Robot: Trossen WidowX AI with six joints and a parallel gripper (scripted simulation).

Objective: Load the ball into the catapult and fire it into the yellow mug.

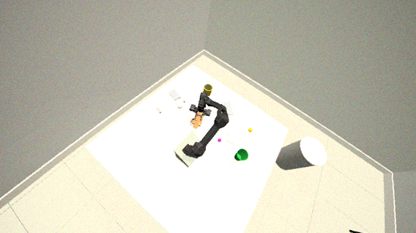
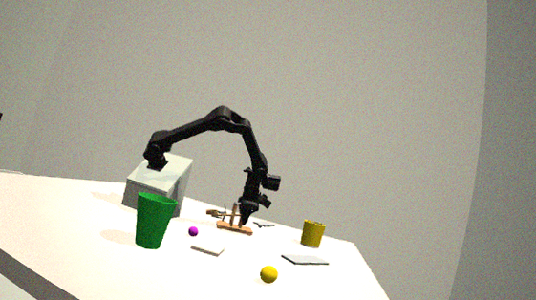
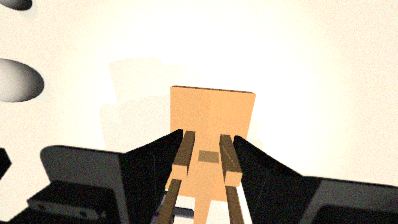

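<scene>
Now: the purple ball 70 mm behind my gripper tip, 290 mm to the right of it and 20 mm below it. Round my gripper tip: yellow mug: 270 mm ahead, 110 mm to the left; catapult: 70 mm behind, 20 mm to the right, 20 mm above; grey plate: 270 mm ahead, 170 mm to the right, 30 mm below.
</scene>
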